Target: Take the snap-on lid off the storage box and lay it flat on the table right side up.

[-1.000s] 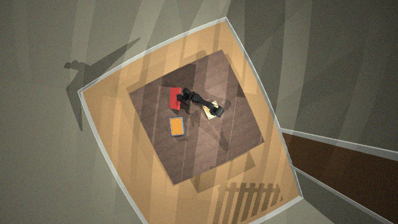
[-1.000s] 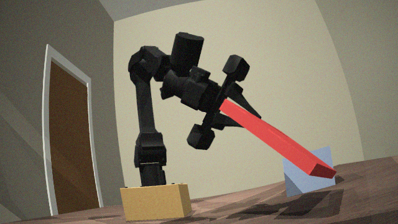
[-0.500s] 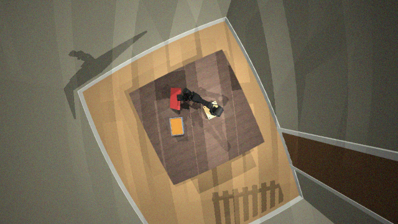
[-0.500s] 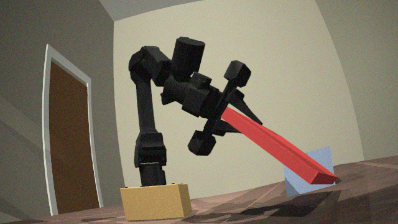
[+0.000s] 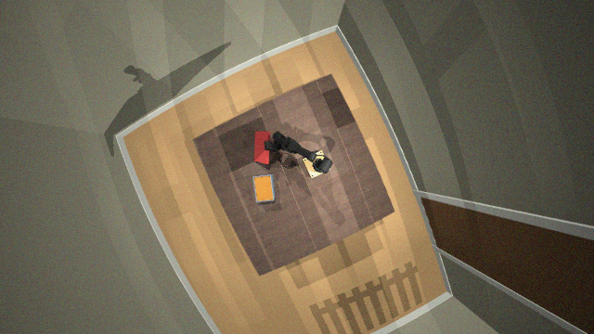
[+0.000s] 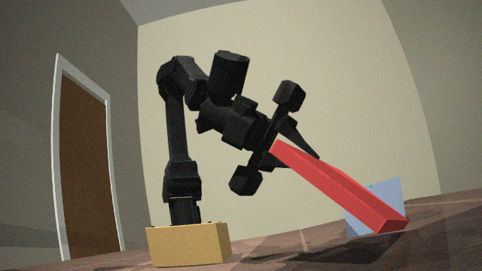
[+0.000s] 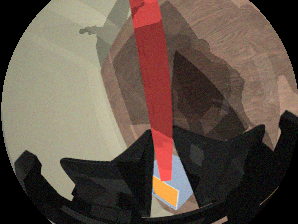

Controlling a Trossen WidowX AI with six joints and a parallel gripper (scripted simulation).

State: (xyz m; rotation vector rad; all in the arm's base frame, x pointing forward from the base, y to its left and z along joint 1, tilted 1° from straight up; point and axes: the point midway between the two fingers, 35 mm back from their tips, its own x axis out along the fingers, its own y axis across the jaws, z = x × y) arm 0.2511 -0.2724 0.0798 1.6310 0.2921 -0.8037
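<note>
Now: the red lid 50 mm ahead of my gripper tip, 40 mm to the right of it and 60 mm below it. The rest, counted from my gripper tip: blue storage box (170 mm ahead, 250 mm to the left, 100 mm below).
</note>
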